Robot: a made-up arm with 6 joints.
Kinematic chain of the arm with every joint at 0, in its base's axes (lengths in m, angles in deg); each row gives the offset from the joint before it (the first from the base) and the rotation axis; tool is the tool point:
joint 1: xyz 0 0 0.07 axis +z
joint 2: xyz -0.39 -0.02 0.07 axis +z
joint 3: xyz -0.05 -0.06 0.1 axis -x
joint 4: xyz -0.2 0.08 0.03 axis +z
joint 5: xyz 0 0 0.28 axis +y
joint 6: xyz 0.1 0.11 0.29 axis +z
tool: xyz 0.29 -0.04 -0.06
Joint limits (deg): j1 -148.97..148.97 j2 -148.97..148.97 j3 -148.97..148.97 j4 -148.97..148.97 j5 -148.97..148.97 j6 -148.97..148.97
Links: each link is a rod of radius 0.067 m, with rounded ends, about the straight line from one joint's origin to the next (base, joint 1, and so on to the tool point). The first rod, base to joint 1, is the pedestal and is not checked.
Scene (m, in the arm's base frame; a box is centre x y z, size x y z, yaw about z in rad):
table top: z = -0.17
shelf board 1: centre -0.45 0.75 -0 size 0.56 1.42 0.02 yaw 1.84
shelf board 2: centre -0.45 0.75 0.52 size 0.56 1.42 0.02 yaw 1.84
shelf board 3: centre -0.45 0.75 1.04 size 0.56 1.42 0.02 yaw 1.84
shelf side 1: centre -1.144 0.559 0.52 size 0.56 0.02 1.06 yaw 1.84
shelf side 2: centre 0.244 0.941 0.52 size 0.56 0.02 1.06 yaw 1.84
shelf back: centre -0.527 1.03 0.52 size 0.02 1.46 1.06 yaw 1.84
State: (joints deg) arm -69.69 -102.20 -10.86 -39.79 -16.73 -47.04
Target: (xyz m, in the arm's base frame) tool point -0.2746 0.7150 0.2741
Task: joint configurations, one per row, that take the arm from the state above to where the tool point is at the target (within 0.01 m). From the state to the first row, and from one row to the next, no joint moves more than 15 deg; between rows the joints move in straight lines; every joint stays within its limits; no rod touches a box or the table.
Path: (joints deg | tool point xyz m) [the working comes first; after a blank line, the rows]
Joints at the target: -15.03 -43.98 65.48 -63.27 -59.19 -97.05
Straight joint move there: touches shelf board 2.

1: -71.45 -104.43 0.80 -38.88 -12.37 -52.39 | 0.0342 0.5801 0.8293
2: -73.21 -106.65 12.45 -37.97 -8.02 -57.73 | 0.0671 0.4601 0.8293
3: -74.97 -108.88 24.11 -37.06 -3.66 -63.08 | 0.0843 0.3399 0.8100
4: -61.77 -104.36 26.11 -45.79 -12.21 -72.35 | 0.1193 0.3245 0.7991
5: -48.57 -99.84 28.10 -54.52 -20.75 -81.62 | 0.1490 0.3380 0.7531
6: -35.37 -95.33 30.10 -63.25 -29.30 -90.89 | 0.1528 0.3736 0.6769
7: -22.17 -90.81 32.10 -71.98 -37.84 -100.16 | 0.1165 0.4133 0.5790
8: -8.97 -86.29 34.10 -80.71 -46.39 -109.43 | 0.0397 0.4324 0.4711
9: 4.22 -81.78 36.09 -89.44 -54.94 -118.70 | -0.0636 0.4093 0.3656
10: 17.42 -77.26 38.09 -98.16 -63.48 -127.98 | -0.1693 0.3334 0.2741
11: 6.61 -66.17 47.22 -86.53 -62.05 -117.67 | -0.2301 0.4813 0.2558
12: -4.21 -55.07 56.35 -74.90 -60.62 -107.36 | -0.2705 0.6090 0.2585
13: -15.03 -43.98 65.48 -63.27 -59.19 -97.05 | -0.2746 0.7150 0.2741

